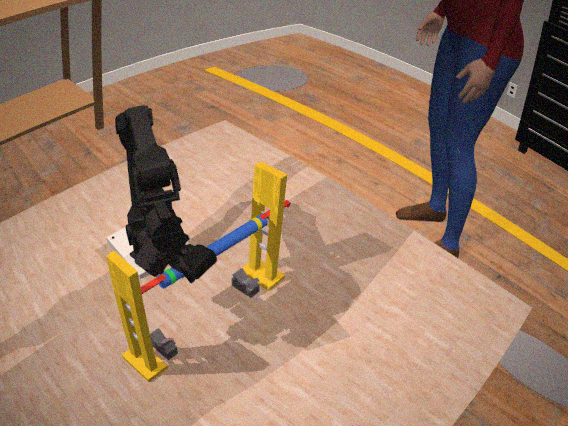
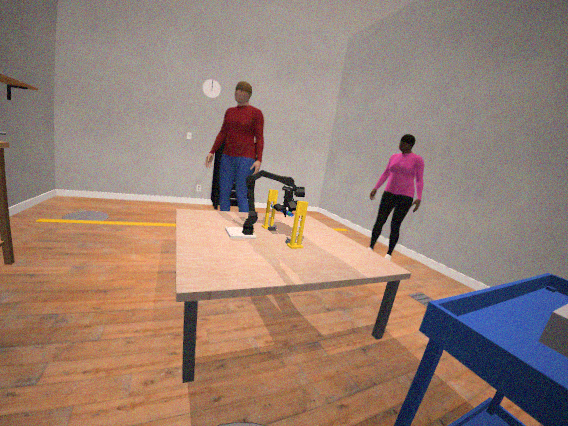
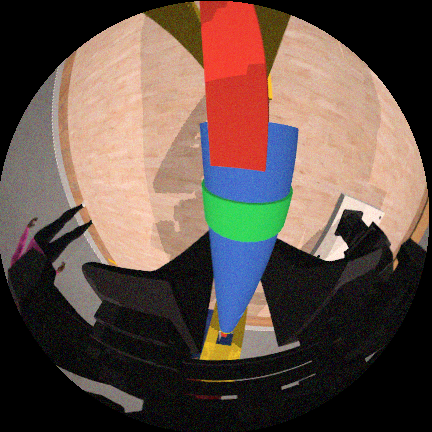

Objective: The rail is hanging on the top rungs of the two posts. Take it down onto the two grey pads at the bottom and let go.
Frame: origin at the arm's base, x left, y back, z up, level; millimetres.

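Seen in the pictures: gripper, between the fingertips: (image 1: pixel 188 279) (image 2: pixel 287 216); arm's base, origin of its link: (image 2: pixel 247 233) (image 3: pixel 348 222).
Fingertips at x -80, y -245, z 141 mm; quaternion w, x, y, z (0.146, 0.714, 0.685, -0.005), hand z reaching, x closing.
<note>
Offsets run from my fingertips to a thing's top centre. "spot": to the spot under its first point. Level surfaces: height alone.
The rail, a blue bar @(dz +50, dx +81, dy +2 mm) (image 1: pixel 232 242) (image 2: pixel 290 214) (image 3: pixel 242 280) with red end pieces and a green band, spans high between the yellow near post @(spot: dz +130, dx -166, dy -9 mm) (image 1: pixel 123 275) (image 2: pixel 302 210) and far post @(spot: dz +111, dx +234, dy -13 mm) (image 1: pixel 269 185) (image 2: pixel 273 196). Its far red end pokes out past the far post; its near red end reaches the near post. Contact with the rungs cannot be told. My gripper (image 1: pixel 194 264) (image 3: pixel 233 234) is shut on the blue bar, nearer the green-banded end. The near grey pad @(dz -116, dx -94, dy +5 mm) (image 1: pixel 164 344) and far grey pad @(dz -116, dx +182, dy -3 mm) (image 1: pixel 245 283) lie low beside the posts, well below the rail.
The arm stands on a white base plate (image 1: pixel 119 240) (image 2: pixel 234 232) on the wooden table @(dz -159 mm) (image 1: pixel 400 320) (image 2: pixel 225 270). Two people stand beyond the table: one in a red top (image 2: pixel 243 131), one in pink (image 2: pixel 406 172). A blue cart (image 2: pixel 500 320) stands at the right.
</note>
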